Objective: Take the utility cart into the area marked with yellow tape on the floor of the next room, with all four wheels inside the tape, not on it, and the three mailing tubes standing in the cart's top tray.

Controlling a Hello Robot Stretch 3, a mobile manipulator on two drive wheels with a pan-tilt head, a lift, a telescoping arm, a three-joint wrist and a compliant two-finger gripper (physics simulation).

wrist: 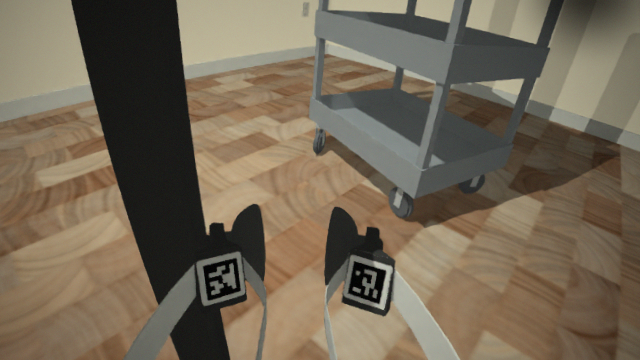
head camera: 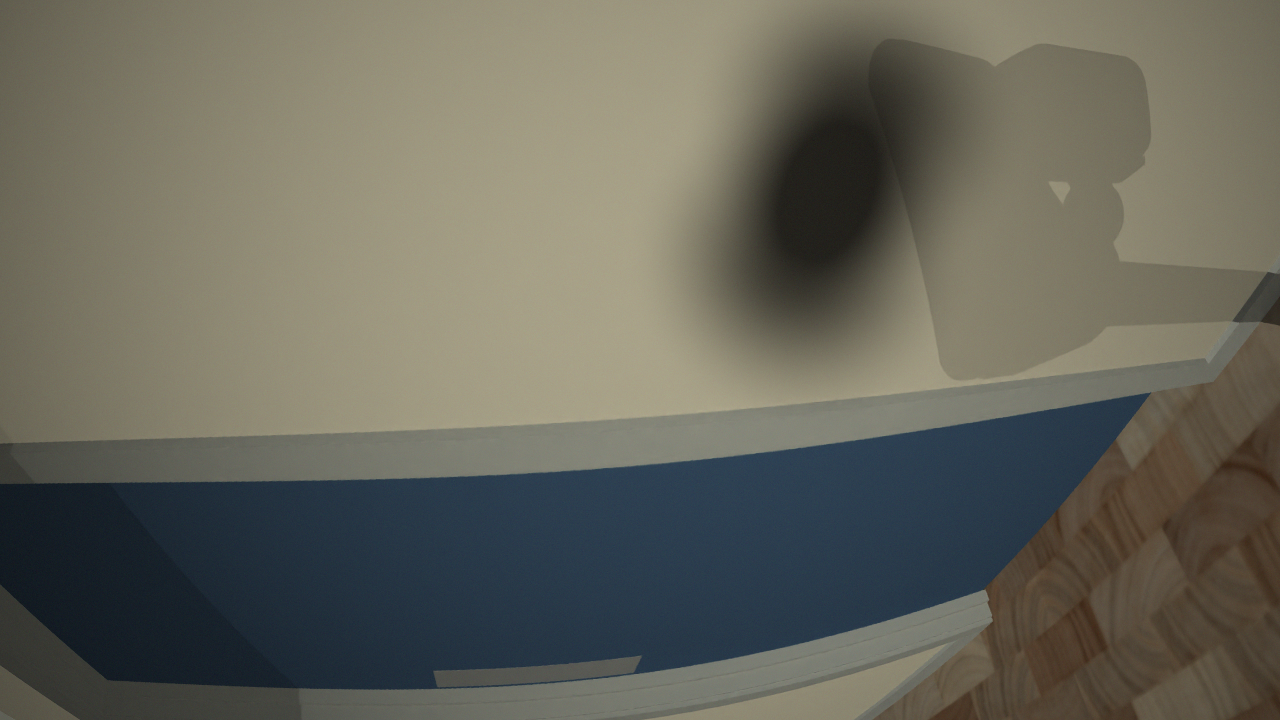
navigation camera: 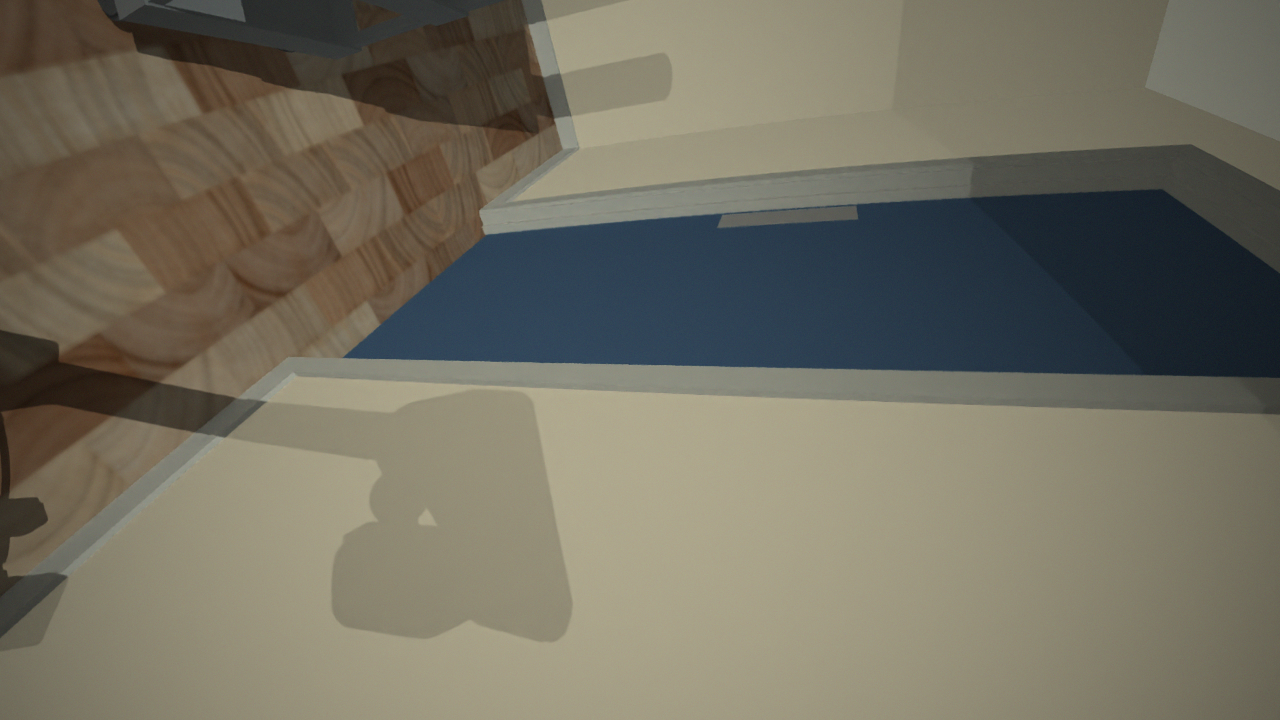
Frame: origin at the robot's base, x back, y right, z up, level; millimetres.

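Where they show: gripper, fingertip midpoint: [wrist: 294, 232].
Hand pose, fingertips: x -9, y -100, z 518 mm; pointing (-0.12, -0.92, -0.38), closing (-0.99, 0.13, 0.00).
After its pixels a point has its place.
The grey utility cart [wrist: 380, 44] @(x -331, y -857, z 492 mm) stands on the wood floor in the right half of the wrist view, with its lower trays, corner posts and several wheels showing; its top tray is out of that view. A dark grey part of the cart [navigation camera: 295, 31] @(x -720, y -781, z 150 mm) shows at the top left of the navigation view. My gripper [wrist: 294, 232] @(x -9, y -99, z 519 mm) is open and empty, above the floor, in front of the cart and to its left, not touching it. The mailing tubes and the yellow tape do not show in any view now.
A blue panel [head camera: 581, 555] @(x -1171, y -183, z 1099 mm) [navigation camera: 760, 295] @(x -1203, y -208, z 1109 mm) in a pale grey frame reaches the floor, with beige wall beside it. My shadow falls on that wall. A black post [wrist: 145, 150] crosses the left of the wrist view. Walls with pale baseboards stand behind the cart.
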